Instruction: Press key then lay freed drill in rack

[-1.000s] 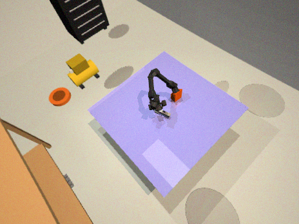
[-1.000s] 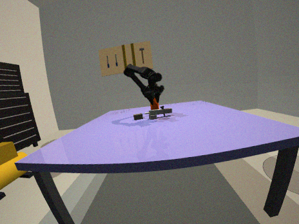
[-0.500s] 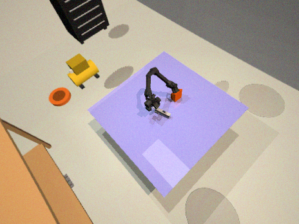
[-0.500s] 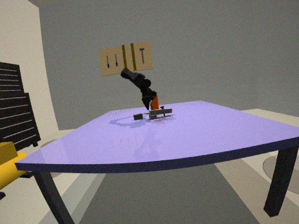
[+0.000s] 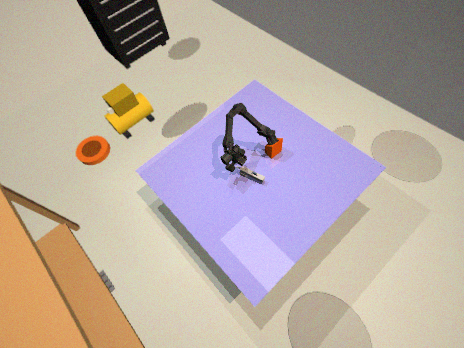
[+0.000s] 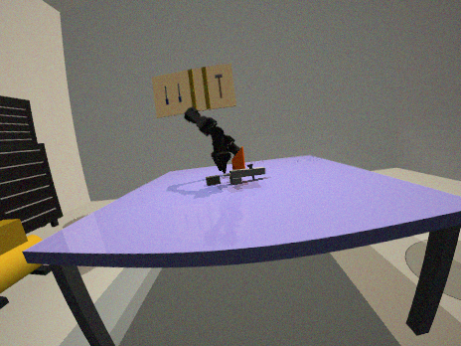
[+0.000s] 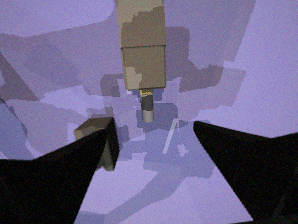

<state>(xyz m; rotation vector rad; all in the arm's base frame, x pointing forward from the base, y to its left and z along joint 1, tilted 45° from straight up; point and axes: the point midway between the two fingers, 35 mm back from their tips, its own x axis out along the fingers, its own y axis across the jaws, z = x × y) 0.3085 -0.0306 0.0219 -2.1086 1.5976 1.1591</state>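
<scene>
My gripper tip is now 3 cm past the thin drill, 6 cm to the right of it and 2 cm above it. Also, from my gripper tip: dark key 7 cm behind, 13 cm to the left, 2 cm below; then grey block 6 cm behind, 11 cm to the left, 3 cm below.
</scene>
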